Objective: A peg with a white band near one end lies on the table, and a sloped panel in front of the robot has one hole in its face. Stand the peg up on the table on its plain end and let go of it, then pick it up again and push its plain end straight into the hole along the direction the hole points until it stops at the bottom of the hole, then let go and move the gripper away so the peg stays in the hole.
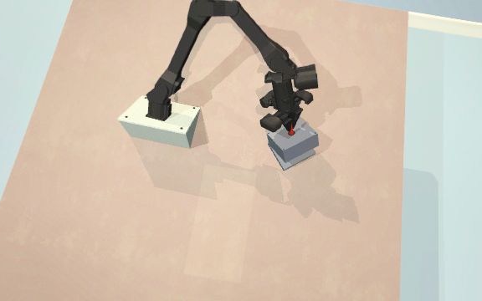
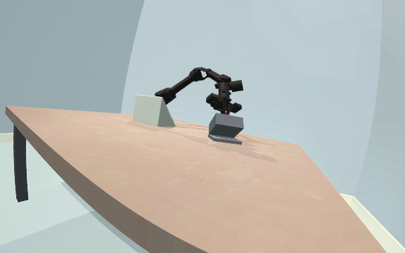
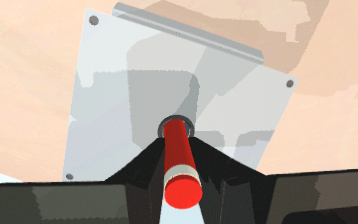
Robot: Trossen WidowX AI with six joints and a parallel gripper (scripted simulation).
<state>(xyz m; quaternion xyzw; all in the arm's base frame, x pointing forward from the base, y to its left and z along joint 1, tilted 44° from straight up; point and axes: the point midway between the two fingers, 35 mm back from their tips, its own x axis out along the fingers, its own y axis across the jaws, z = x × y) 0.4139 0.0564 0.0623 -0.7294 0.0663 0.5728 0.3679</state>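
The red peg lies 10 mm behind my gripper tip, 10 mm to the left of it and 10 mm above it. The rest, counted from my gripper tip: grey sloped panel 20 mm ahead, 20 mm to the right, 40 mm below.
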